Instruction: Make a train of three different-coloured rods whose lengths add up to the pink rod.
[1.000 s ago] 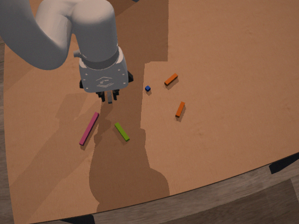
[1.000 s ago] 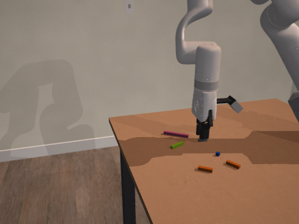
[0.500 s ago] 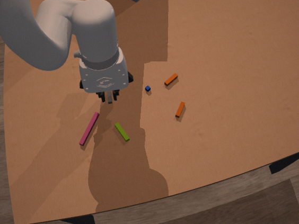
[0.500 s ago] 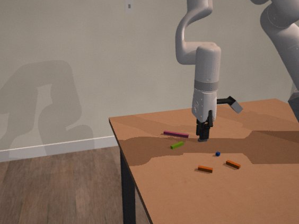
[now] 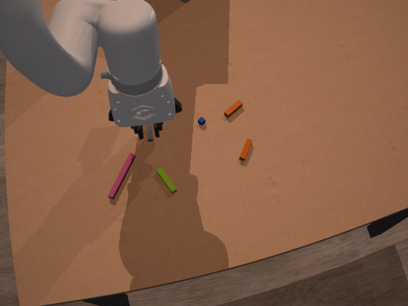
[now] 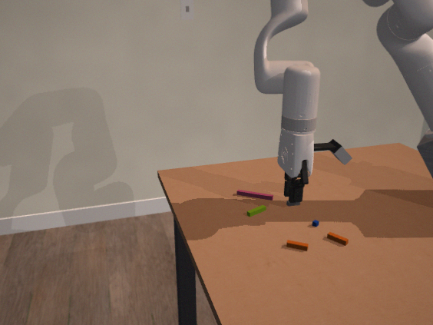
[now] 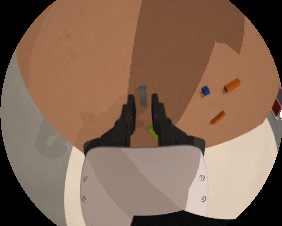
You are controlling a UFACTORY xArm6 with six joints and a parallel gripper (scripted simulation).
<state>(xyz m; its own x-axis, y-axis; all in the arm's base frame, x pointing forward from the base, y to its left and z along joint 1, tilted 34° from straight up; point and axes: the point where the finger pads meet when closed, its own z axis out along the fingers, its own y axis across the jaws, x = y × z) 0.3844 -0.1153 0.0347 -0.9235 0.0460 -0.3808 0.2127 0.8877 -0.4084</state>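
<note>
My hand is 3 cm above the grey rod. Also, from my hand: lime rod (10 cm ahead, 3 cm below); pink rod (6 cm ahead, 7 cm to the right, 3 cm below); blue rod (1 cm ahead, 10 cm to the left, 3 cm below).
</note>
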